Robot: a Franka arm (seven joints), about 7 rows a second.
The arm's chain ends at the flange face. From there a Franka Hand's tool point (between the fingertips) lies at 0.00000 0.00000 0.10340 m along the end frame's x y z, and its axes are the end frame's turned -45 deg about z.
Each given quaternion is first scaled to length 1.
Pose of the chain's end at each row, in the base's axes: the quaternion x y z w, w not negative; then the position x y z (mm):
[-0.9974 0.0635 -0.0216 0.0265 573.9 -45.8 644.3]
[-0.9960 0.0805 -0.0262 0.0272 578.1 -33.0 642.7]
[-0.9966 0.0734 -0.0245 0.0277 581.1 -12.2 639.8]
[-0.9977 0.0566 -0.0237 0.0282 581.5 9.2 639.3]
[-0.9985 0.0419 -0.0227 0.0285 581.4 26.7 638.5]
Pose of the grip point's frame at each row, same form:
[-0.9458 -0.3230 -0.0301 0.0162 578.7 -40.6 541.1]
[-0.9510 -0.3068 -0.0346 0.0151 583.9 -27.8 539.6]
[-0.9488 -0.3136 -0.0332 0.0162 586.6 -6.9 536.7]
[-0.9434 -0.3295 -0.0327 0.0170 586.7 14.7 536.2]
[-0.9385 -0.3434 -0.0319 0.0176 586.3 32.4 535.4]

